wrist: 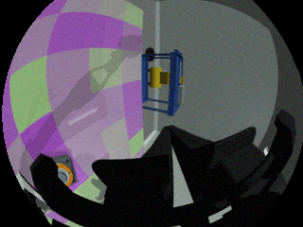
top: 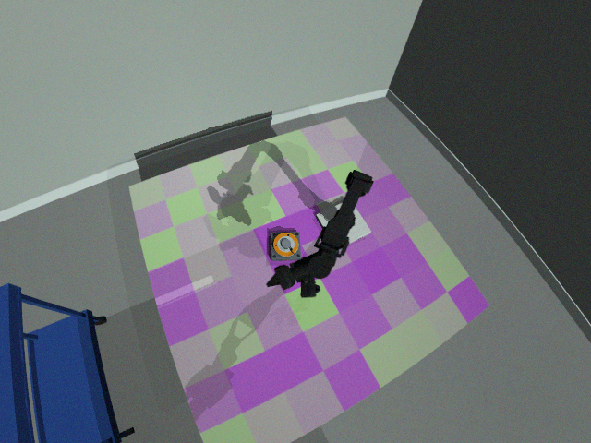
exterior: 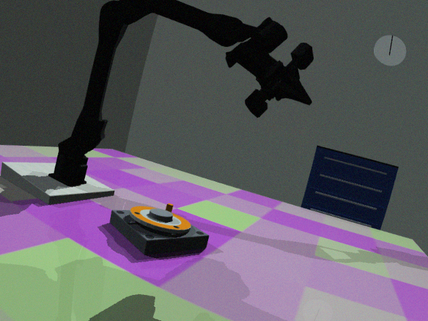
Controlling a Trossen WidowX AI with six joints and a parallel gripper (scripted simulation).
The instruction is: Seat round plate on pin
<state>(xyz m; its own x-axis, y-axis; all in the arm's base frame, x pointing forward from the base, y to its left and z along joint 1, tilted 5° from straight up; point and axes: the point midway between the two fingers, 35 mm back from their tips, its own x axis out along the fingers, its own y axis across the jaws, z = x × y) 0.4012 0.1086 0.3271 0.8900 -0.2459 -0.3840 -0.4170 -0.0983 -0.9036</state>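
Now: gripper tip 20 cm past the square base, 17 cm to the left of it and 27 cm above it.
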